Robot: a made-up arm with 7 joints.
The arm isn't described. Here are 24 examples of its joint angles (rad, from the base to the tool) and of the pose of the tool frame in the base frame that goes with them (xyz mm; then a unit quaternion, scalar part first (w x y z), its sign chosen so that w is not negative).
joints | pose
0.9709 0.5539 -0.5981 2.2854 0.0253 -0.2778 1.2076 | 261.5 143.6 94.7 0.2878 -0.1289 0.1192 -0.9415
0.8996 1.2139 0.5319 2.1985 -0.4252 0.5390 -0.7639 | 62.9 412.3 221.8 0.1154 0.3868 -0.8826 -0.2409
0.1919 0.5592 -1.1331 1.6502 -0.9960 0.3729 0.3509 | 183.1 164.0 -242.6 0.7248 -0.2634 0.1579 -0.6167
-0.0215 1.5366 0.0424 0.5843 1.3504 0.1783 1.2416 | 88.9 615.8 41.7 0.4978 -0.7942 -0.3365 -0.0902
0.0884 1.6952 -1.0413 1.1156 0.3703 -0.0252 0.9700 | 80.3 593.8 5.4 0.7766 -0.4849 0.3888 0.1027
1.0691 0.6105 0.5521 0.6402 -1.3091 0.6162 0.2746 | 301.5 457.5 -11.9 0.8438 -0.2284 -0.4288 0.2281
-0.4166 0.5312 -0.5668 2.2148 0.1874 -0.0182 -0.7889 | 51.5 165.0 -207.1 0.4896 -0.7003 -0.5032 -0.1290
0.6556 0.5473 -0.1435 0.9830 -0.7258 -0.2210 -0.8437 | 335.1 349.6 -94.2 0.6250 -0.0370 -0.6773 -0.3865
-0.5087 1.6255 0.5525 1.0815 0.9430 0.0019 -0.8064 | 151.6 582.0 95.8 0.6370 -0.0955 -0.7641 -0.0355
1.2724 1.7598 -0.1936 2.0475 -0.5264 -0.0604 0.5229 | 26.0 409.0 302.7 0.7662 0.3599 -0.2680 -0.4599
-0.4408 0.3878 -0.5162 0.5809 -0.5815 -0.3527 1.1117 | -130.6 267.7 -362.0 0.3894 -0.6500 0.6520 -0.0275
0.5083 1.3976 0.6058 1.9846 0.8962 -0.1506 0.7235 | 120.8 415.4 225.1 0.4219 -0.2946 -0.3037 -0.8018
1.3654 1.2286 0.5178 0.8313 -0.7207 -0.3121 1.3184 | 105.0 594.9 186.4 0.8303 -0.3051 -0.3944 -0.2491
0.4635 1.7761 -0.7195 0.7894 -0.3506 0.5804 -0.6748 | 50.0 616.2 187.9 0.8400 0.5196 -0.1536 -0.0297
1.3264 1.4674 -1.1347 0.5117 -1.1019 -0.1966 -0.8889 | 114.0 611.7 136.6 0.8157 0.4079 -0.1339 -0.3876
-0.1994 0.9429 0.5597 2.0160 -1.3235 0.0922 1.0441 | 134.5 414.6 3.4 0.9779 0.0661 0.0502 -0.1921
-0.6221 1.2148 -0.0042 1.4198 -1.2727 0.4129 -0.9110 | 86.9 481.3 -96.8 0.6950 0.3189 -0.1046 -0.6358
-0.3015 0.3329 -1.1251 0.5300 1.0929 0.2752 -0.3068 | -134.1 221.1 -368.4 0.7489 -0.4696 0.1286 0.4496
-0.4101 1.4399 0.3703 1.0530 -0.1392 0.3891 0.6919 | 106.1 596.7 22.7 0.9536 -0.2853 -0.0236 0.0926
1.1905 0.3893 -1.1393 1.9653 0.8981 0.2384 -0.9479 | 319.9 63.0 52.6 0.3511 -0.7288 -0.4430 -0.3865
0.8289 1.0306 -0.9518 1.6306 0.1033 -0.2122 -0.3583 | 309.6 339.9 -11.2 0.5744 -0.3887 -0.4016 -0.5981
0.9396 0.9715 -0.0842 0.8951 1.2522 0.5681 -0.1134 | 294.3 478.8 21.4 0.3089 -0.7227 -0.6102 0.0999
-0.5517 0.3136 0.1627 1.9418 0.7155 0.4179 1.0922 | 24.6 210.7 -243.9 0.1826 -0.9755 -0.0100 -0.1221
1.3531 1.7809 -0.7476 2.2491 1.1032 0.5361 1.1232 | 96.7 402.7 183.8 0.6201 -0.6273 0.1506 -0.4465
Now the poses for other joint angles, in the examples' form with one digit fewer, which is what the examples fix.
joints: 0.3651 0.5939 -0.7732 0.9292 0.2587 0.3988 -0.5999
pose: 228 321 -265 0.892 -0.340 -0.296 -0.028
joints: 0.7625 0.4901 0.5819 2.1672 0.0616 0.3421 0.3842
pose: 226 336 93 0.364 -0.328 -0.712 -0.503
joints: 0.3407 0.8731 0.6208 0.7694 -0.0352 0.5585 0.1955
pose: 145 530 -137 0.667 -0.434 -0.536 0.284
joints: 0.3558 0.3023 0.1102 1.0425 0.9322 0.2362 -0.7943
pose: 268 252 -244 0.393 -0.535 -0.621 0.417
